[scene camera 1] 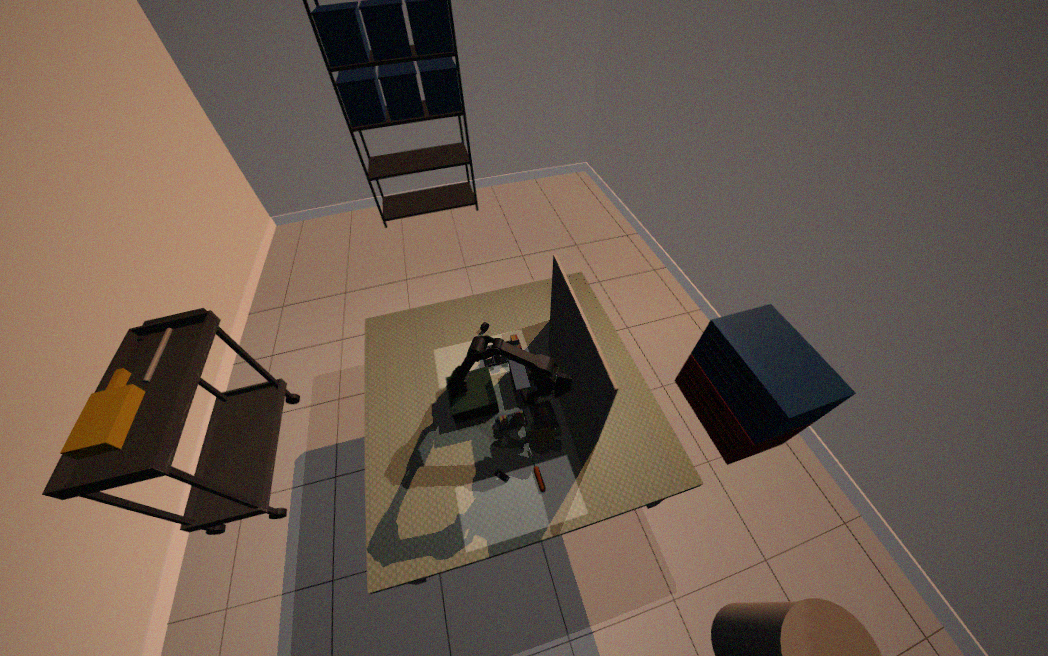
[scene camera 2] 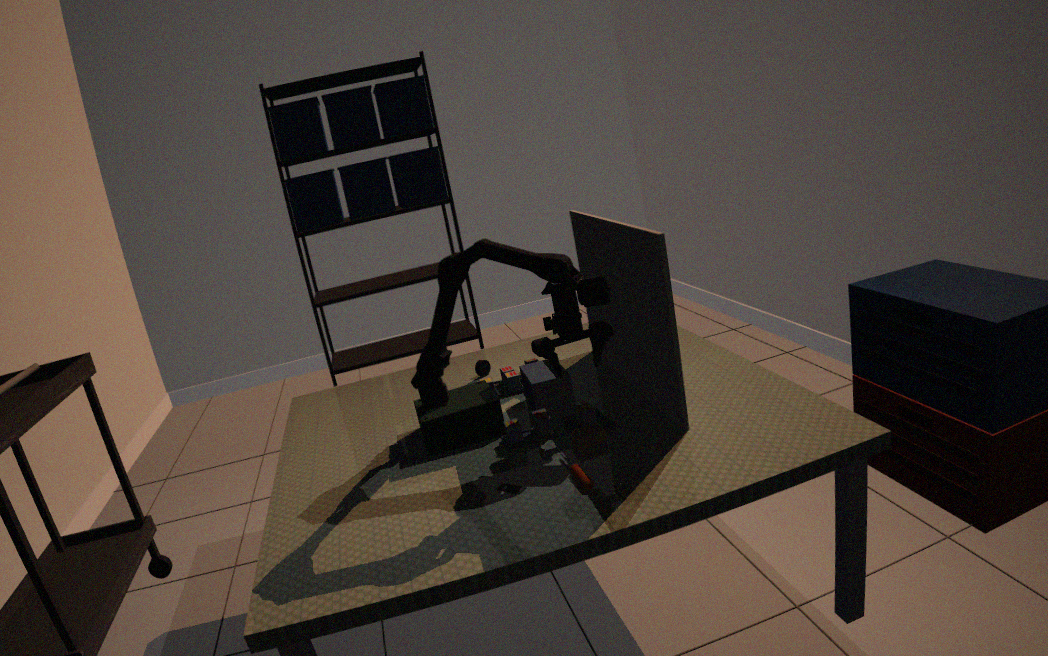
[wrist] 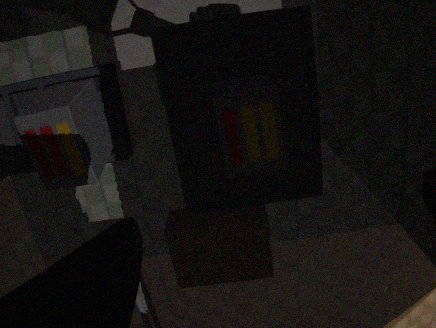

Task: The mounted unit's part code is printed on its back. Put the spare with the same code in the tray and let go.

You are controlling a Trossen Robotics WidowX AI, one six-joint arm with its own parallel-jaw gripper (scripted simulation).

Note:
My gripper is open and holds nothing. Further things: a brown block and a tall dark panel.
My gripper also shows in the wrist view.

